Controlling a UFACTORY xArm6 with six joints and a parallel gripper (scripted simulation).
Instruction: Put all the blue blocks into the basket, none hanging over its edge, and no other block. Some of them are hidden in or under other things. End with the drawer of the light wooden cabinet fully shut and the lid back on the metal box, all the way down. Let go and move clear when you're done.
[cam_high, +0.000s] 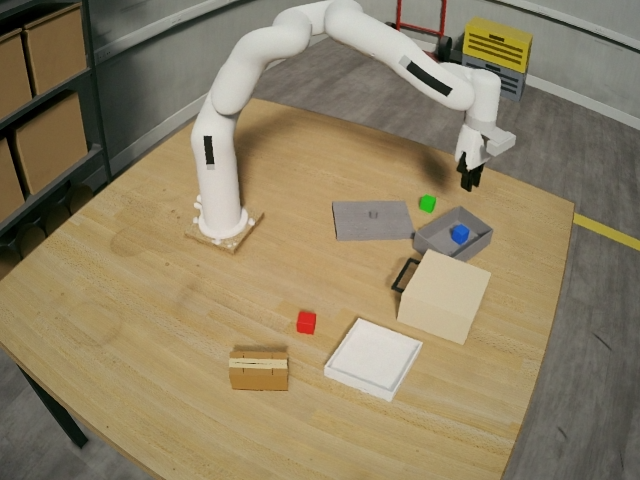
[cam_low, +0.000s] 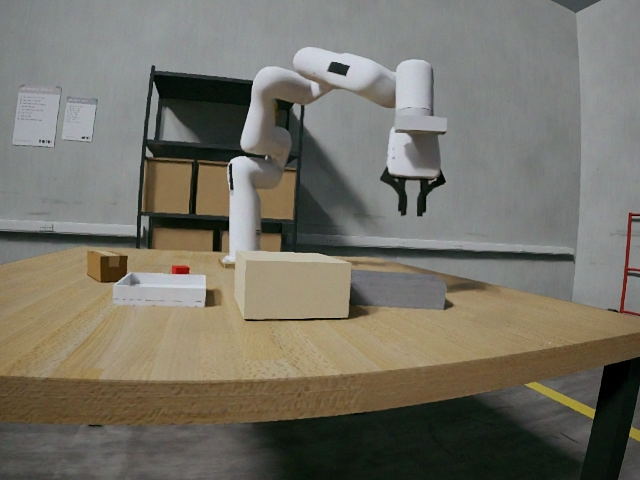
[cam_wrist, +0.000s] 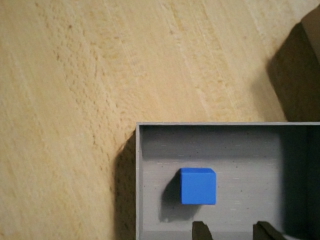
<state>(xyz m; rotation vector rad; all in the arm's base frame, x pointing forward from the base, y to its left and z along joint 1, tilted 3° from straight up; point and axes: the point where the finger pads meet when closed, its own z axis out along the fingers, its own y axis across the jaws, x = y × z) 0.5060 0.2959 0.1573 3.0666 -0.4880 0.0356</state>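
The metal box is 160 mm below my hand and 30 mm to the right of it. Round my hand: grey lid (210 mm behind, 170 mm below, 70 mm to the right); then light wooden cabinet (240 mm to the right, 150 mm below, 50 mm ahead); then white basket (450 mm to the right, 170 mm below).
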